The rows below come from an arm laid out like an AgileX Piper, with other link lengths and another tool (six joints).
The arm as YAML. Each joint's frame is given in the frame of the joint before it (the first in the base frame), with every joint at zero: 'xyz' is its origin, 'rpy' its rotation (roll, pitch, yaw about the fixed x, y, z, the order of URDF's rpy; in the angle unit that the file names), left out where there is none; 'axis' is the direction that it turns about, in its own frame. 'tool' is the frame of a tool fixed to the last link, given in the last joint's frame.
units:
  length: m
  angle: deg
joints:
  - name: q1
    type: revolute
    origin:
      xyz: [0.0, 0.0, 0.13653]
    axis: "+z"
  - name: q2
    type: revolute
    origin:
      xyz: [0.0, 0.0, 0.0]
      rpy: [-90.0, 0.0, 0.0]
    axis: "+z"
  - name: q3
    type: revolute
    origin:
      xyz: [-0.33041, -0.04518, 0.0]
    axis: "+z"
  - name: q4
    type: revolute
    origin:
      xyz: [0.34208, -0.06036, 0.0]
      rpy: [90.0, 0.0, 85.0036]
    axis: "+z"
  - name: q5
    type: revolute
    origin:
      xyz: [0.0, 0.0, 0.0]
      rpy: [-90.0, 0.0, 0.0]
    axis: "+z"
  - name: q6
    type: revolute
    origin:
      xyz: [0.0, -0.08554, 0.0]
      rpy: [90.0, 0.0, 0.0]
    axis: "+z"
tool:
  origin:
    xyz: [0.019, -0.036, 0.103]
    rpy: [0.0, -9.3, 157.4]
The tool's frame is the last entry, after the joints.
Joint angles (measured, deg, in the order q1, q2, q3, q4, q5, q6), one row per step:
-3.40 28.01 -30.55 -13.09 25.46 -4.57
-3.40 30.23 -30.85 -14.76 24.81 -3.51
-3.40 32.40 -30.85 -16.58 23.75 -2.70
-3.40 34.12 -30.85 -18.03 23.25 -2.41
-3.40 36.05 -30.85 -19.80 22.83 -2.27
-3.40 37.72 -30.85 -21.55 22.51 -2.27
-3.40 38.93 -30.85 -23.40 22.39 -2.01
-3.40 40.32 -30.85 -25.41 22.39 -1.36
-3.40 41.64 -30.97 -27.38 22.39 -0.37
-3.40 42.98 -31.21 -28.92 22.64 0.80
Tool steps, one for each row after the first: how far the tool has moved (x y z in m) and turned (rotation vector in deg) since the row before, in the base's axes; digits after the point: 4 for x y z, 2 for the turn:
0.0083 -0.0023 -0.0039 -0.60 1.22 -0.36
0.0087 -0.0021 -0.0052 -1.01 1.12 -0.12
0.0064 -0.0018 -0.0051 -1.11 1.28 -0.02
0.0069 -0.0023 -0.0060 -1.55 1.61 0.06
0.0058 -0.0022 -0.0052 -1.66 1.47 0.14
0.0039 -0.0023 -0.0036 -1.54 1.15 0.02
0.0041 -0.0025 -0.0049 -1.34 1.37 -0.13
0.0039 -0.0024 -0.0038 -1.02 1.09 -0.24
0.0036 -0.0022 -0.0041 -0.45 1.14 -0.46

